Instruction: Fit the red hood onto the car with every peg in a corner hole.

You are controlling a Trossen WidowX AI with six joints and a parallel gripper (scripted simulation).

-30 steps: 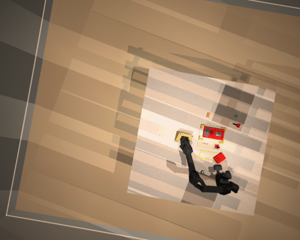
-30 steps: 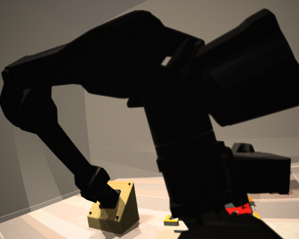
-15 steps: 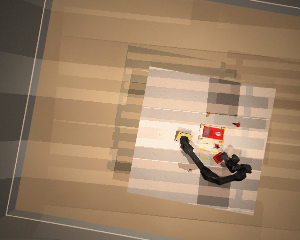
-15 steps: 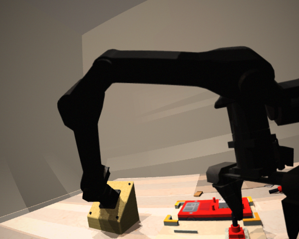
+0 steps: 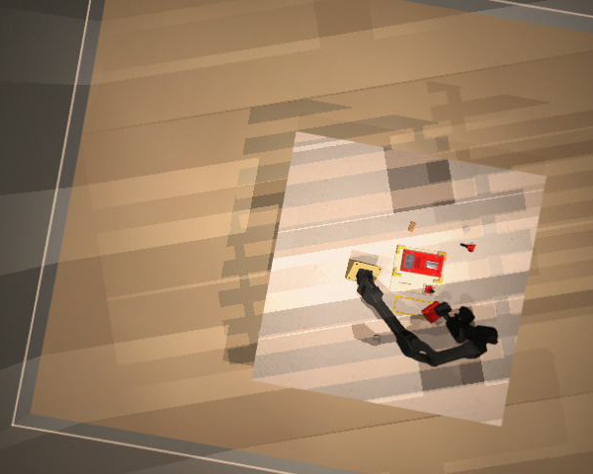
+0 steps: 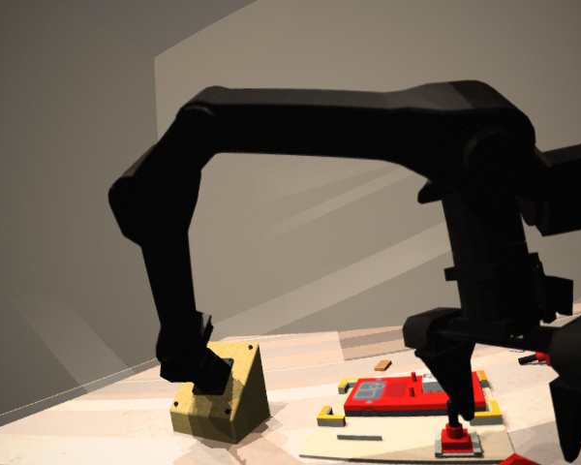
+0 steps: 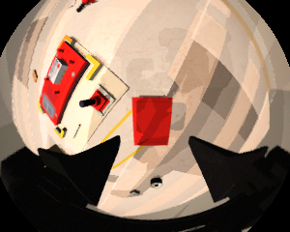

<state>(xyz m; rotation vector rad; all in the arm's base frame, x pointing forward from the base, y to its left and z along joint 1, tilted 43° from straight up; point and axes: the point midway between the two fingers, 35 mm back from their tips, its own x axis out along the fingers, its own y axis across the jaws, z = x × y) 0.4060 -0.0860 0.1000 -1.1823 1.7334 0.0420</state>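
Now: gripper tip 60 mm above the red hood. Also, from my gripper tip: grey engine block: 240 mm to the left, 70 mm behind, 50 mm below.
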